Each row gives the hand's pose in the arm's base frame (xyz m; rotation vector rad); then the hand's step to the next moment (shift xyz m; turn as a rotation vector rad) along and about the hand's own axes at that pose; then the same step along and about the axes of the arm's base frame.
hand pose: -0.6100 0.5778 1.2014 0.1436 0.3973 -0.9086
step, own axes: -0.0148 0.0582 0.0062 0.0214 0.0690 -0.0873
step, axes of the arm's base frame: 0.0396 0.0447 0.0089 0.0423 0.0514 -0.0917
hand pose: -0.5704 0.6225 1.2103 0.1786 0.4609 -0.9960
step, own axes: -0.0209 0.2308 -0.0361 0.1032 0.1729 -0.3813
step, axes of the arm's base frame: 0.1738 0.1530 -0.0372 0.0813 0.1479 -0.3968
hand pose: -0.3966 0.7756 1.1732 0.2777 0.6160 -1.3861
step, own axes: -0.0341 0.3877 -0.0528 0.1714 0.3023 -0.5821
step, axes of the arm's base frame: 0.3606 0.1274 -0.0894 0.1622 0.2213 -0.6199
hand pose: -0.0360 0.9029 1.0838 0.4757 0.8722 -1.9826
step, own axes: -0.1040 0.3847 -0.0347 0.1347 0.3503 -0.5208
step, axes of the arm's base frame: 0.3813 -0.0508 -0.1099 0.2227 0.1805 -0.5744
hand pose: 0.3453 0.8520 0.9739 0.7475 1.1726 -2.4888
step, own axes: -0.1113 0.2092 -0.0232 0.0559 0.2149 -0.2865
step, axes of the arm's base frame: 0.1958 -0.1087 -0.0808 0.1477 0.0861 -0.3196
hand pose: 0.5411 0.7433 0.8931 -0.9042 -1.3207 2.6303
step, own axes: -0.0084 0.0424 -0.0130 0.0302 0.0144 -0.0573
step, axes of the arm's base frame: 0.0222 -0.0200 -0.0338 0.0082 0.0410 -0.0515
